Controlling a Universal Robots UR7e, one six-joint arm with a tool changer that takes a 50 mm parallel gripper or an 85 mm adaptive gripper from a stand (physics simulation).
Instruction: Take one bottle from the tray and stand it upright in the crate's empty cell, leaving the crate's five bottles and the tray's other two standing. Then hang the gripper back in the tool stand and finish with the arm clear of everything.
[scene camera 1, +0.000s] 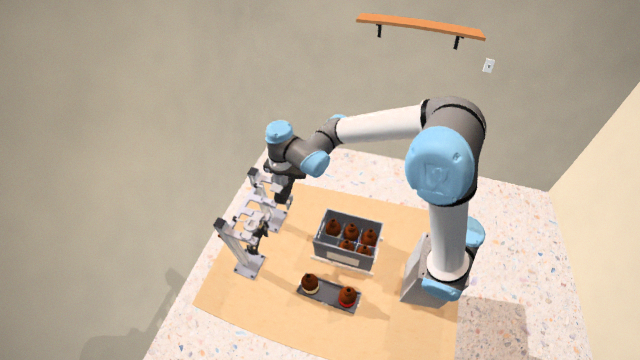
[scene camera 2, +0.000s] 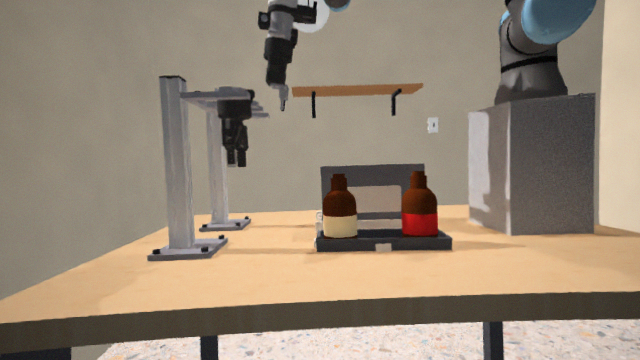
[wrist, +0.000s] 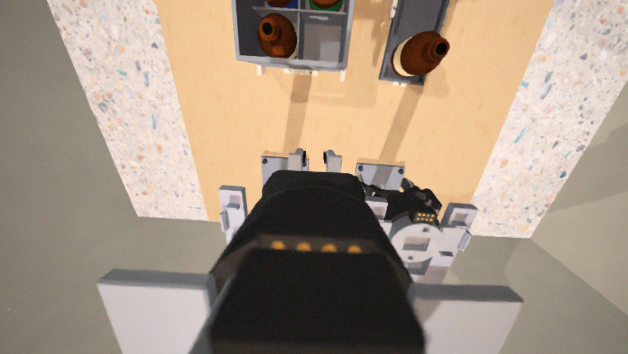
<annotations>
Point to a tool stand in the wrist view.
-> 433, 270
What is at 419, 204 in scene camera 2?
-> A red-labelled bottle.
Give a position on a cream-label bottle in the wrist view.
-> At 422, 53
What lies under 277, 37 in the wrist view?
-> A cream-label bottle.
</annotations>
